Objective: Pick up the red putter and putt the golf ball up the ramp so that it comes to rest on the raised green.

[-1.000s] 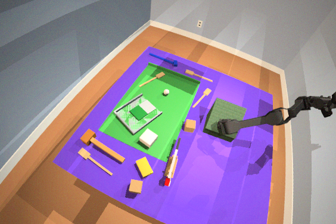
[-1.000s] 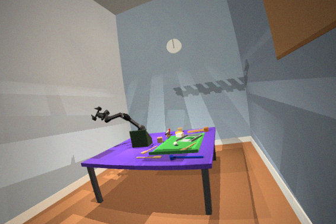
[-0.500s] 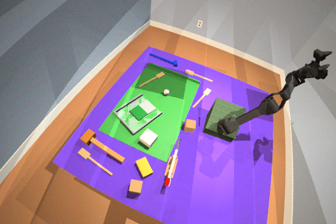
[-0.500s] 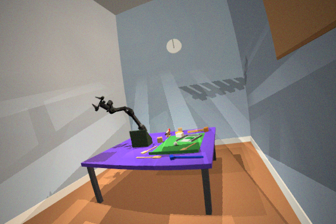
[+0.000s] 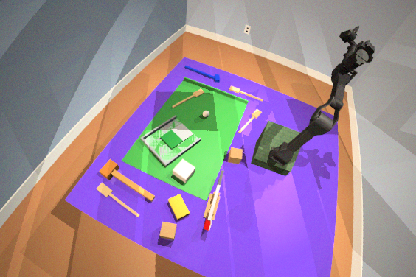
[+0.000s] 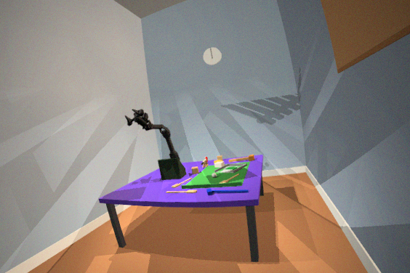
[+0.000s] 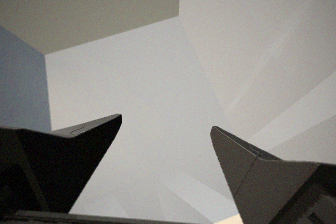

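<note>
Right now the red putter is 69 cm to the left of my gripper tip, 62 cm below it and 43 cm ahead of it. From my gripper tip the other things lie so: white golf ball 66 cm below, 61 cm ahead, 18 cm to the left; blue putter 75 cm ahead, 67 cm below, 21 cm to the right; green mat 68 cm below, 66 cm ahead, 29 cm to the left.
</note>
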